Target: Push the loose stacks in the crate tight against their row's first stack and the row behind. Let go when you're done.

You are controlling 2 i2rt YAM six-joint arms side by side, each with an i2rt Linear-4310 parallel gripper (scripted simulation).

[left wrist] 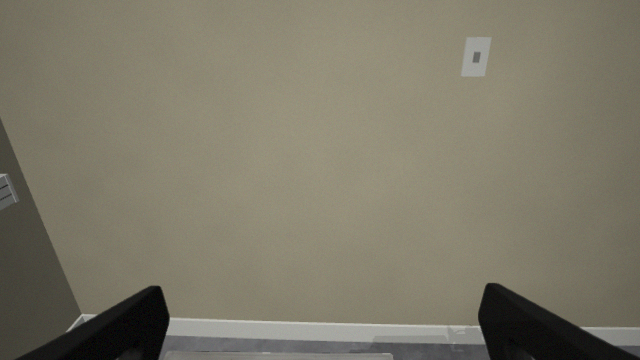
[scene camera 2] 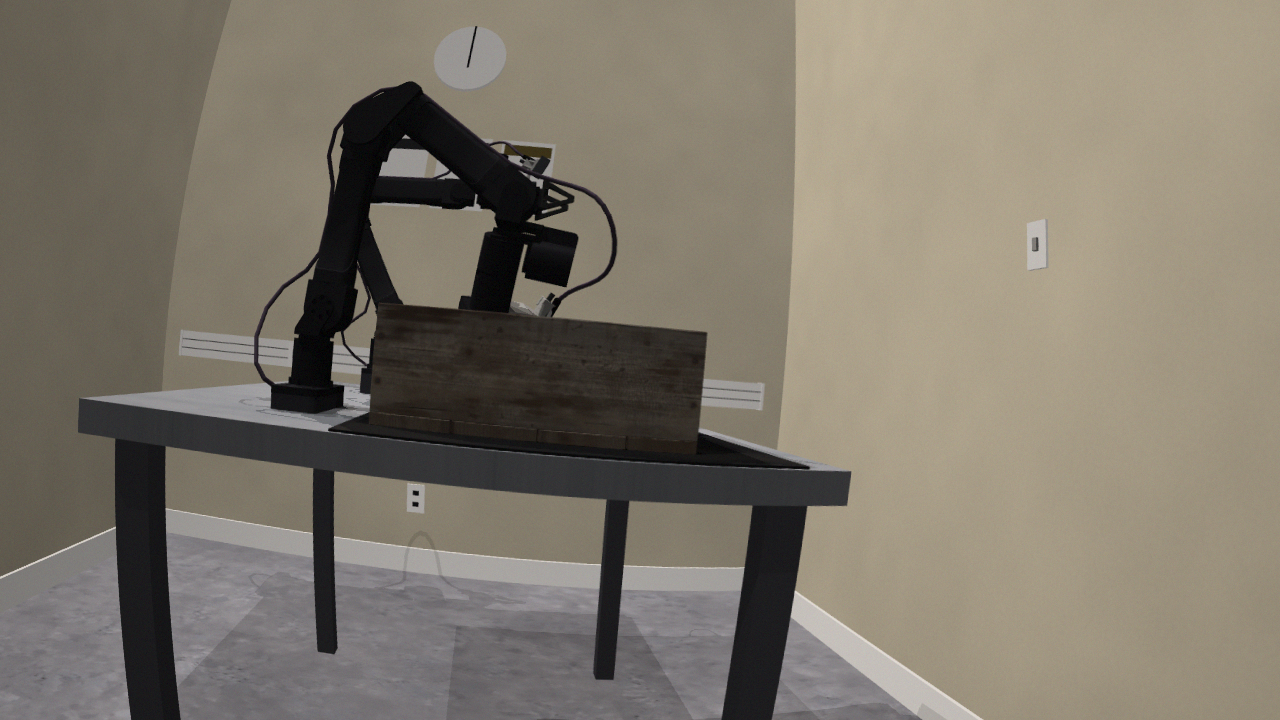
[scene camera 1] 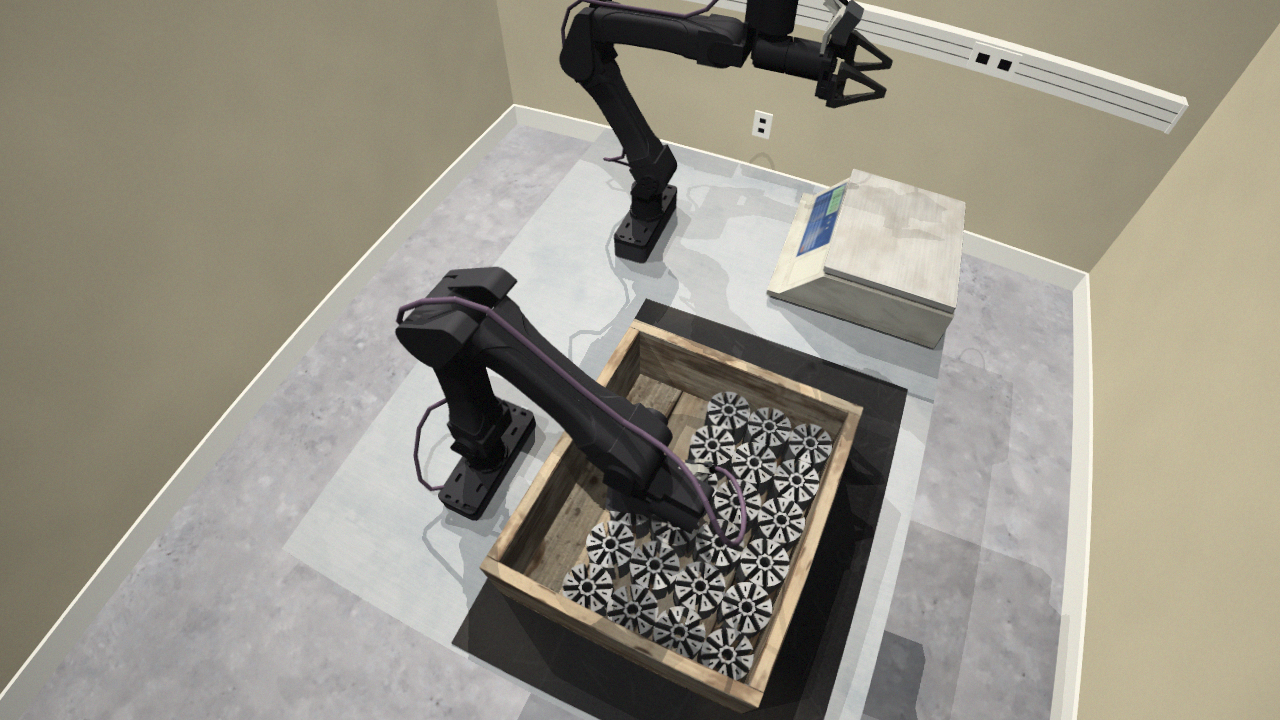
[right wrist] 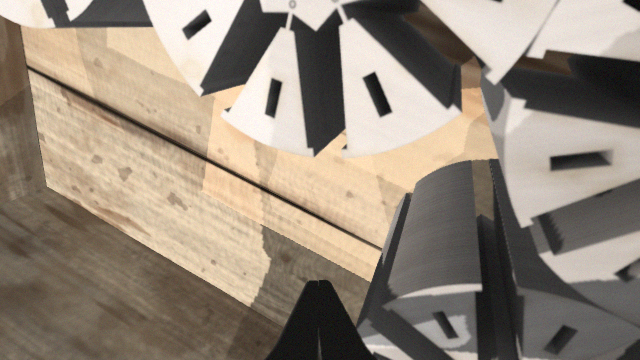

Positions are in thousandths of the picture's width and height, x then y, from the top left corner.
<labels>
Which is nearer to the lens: the stack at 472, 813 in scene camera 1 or the scale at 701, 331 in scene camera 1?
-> The stack.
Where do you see a black mat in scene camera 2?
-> At 556, 627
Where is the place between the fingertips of the left gripper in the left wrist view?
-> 504, 838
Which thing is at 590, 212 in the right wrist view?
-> A stack.
</labels>
